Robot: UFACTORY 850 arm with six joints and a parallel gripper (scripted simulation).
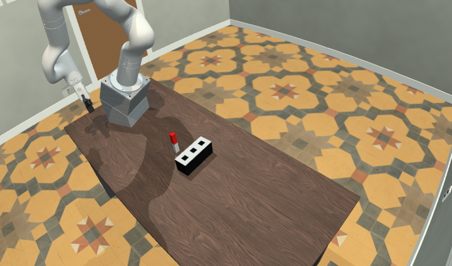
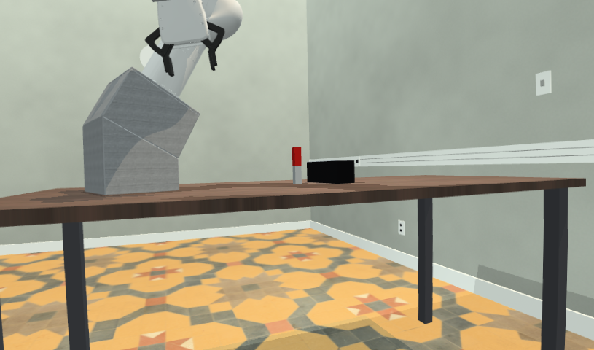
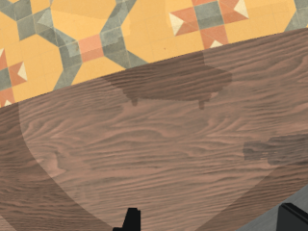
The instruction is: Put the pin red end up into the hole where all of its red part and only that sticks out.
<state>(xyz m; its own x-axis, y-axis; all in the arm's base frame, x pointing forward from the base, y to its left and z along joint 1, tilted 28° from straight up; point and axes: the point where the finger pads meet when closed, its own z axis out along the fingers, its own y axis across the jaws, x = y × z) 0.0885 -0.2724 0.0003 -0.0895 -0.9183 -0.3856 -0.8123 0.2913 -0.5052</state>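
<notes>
Right now my hand is 33 cm short of the pin, 27 cm to the right of it and 19 cm above it. Also, from my hand: black block: 45 cm ahead, 29 cm to the left, 24 cm below.
</notes>
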